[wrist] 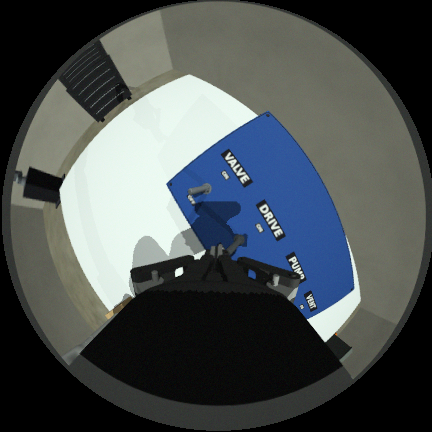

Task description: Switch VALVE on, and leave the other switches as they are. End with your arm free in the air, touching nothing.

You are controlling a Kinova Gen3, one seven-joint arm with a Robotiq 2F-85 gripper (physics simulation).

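Frame: origin at the arm's base, x ahead, y left, z up, level; centimetres.
Seen in the pictures: gripper, fingertip midpoint: [215, 252].
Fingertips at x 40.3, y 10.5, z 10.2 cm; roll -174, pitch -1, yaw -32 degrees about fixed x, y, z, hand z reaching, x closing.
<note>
A point is followed by its place in that frame.
The blue panel [305, 200] {x 58.8, y 9.0, z 7.4 cm} carries the labels VALVE, DRIVE, PUMP and VENT. The grey VALVE lever [199, 190] {x 42.8, y 20.4, z 5.2 cm} leans toward its OFF mark, away from the ON mark [225, 175] {x 48.6, y 20.8, z 4.1 cm} and the VALVE label [236, 168] {x 50.9, y 20.8, z 4.9 cm}. The DRIVE lever [236, 244] {x 43.6, y 8.8, z 5.1 cm} also leans away from its ON mark [259, 228] {x 48.9, y 8.9, z 4.1 cm}; its lower end is close beside my fingertips, and I cannot tell if they touch. My gripper [215, 252] {x 40.3, y 10.5, z 10.2 cm} is shut and empty, below the VALVE lever in the view. The PUMP and VENT levers are hidden behind my gripper.
The panel lies on a white table top [110, 165] {x 19.9, y 50.0, z -5.9 cm}. My gripper's shadow falls on the panel between the VALVE and DRIVE levers. A black slatted object [95, 80] stands beyond the table at the upper left, and a black box [42, 185] at the left.
</note>
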